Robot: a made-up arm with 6 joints. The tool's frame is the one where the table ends. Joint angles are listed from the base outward.
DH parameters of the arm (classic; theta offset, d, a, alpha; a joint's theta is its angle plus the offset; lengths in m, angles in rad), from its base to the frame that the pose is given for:
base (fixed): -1.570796 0.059 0 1.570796
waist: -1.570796 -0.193 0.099 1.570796
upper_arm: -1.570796 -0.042 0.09 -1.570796
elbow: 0 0.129 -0.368 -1.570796
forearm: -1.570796 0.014 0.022 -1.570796
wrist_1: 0 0.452 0.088 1.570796
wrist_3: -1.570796 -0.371 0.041 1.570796
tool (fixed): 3.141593 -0.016 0 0
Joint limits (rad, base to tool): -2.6..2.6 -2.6..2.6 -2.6..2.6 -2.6..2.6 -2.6..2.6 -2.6..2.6
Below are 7 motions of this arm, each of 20 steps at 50 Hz.
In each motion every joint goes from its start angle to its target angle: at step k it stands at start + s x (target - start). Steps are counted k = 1, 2, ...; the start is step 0. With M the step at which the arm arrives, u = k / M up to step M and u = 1 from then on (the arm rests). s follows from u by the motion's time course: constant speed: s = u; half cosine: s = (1 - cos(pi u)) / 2; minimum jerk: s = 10 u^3 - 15 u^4 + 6 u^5.
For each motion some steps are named. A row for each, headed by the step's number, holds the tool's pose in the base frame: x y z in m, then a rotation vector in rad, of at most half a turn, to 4 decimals.
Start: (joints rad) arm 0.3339 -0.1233 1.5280 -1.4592 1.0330 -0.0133
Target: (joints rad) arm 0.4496 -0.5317 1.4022 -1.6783 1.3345 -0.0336
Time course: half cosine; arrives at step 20
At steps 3, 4, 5, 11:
3: 0.6099 -0.1376 -0.4825 1.7265 0.1035 -1.6644
4: 0.6140 -0.1376 -0.4783 1.7459 0.1002 -1.6483
5: 0.6191 -0.1375 -0.4732 1.7696 0.0966 -1.6281
11: 0.6584 -0.1343 -0.4327 1.9527 0.0851 -1.4535

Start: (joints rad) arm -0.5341 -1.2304 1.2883 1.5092 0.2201 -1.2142
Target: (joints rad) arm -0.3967 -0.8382 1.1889 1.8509 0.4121 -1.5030
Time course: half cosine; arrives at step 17
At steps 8, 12, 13, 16, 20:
8: 0.0786 0.3107 0.5440 0.7056 -1.0111 -1.2413
12: 0.1129 0.4177 0.5255 0.5356 -0.9314 -1.1082
13: 0.1189 0.4385 0.5191 0.5022 -0.9138 -1.0823
16: 0.1288 0.4754 0.5052 0.4425 -0.8809 -1.0362
20: 0.1294 0.4779 0.5042 0.4384 -0.8785 -1.0330

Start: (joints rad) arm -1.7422 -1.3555 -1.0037 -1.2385 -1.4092 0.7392
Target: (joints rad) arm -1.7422 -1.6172 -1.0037 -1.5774 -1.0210 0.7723
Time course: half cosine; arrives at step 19
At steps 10, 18, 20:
10: 0.7885 0.5415 -0.4995 -0.4575 -0.8573 0.1205
18: 0.7707 0.5644 -0.5116 -0.2855 -0.7501 0.0727
20: 0.7704 0.5647 -0.5117 -0.2829 -0.7484 0.0717

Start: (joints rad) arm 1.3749 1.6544 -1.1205 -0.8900 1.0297 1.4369
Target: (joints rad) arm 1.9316 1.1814 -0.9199 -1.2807 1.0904 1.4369
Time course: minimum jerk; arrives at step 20
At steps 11, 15, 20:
11: -0.2635 -0.0874 -0.0802 -1.1558 0.6464 -1.2164
15: -0.3075 -0.1770 -0.0230 -1.4455 0.5206 -1.2399
20: -0.3193 -0.2045 0.0035 -1.5435 0.4733 -1.2486

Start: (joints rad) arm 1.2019 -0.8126 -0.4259 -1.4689 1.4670 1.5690
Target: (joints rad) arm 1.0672 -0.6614 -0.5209 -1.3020 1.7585 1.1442
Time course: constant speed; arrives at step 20
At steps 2, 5, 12, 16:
2: 0.6233 -0.3796 -0.1986 -0.5022 -1.1508 -0.3667
5: 0.6197 -0.3645 -0.1945 -0.4433 -1.0829 -0.4148
12: 0.6117 -0.3315 -0.1820 -0.2985 -0.9184 -0.5150
16: 0.6074 -0.3143 -0.1732 -0.2115 -0.8211 -0.5645

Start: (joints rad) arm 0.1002 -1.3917 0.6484 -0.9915 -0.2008 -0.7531
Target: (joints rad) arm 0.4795 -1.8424 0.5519 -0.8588 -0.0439 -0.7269
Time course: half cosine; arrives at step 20
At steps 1, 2, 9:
1: 0.7600 0.3798 -0.1117 0.3815 0.3699 -0.1249
2: 0.7596 0.3784 -0.1085 0.3756 0.3582 -0.1231
9: 0.7368 0.3636 -0.0411 0.2431 0.1098 -0.0619

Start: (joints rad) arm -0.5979 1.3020 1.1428 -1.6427 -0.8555 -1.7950
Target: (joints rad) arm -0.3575 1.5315 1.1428 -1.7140 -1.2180 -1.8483
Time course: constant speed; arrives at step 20
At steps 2, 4, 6, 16, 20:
2: -0.3493 0.6948 0.2892 0.1809 -1.4923 -0.3562
4: -0.3514 0.6894 0.2980 0.1978 -1.4644 -0.3554
6: -0.3524 0.6844 0.3071 0.2134 -1.4360 -0.3557
16: -0.3421 0.6651 0.3536 0.2730 -1.2901 -0.3733
20: -0.3310 0.6605 0.3719 0.2886 -1.2313 -0.3879

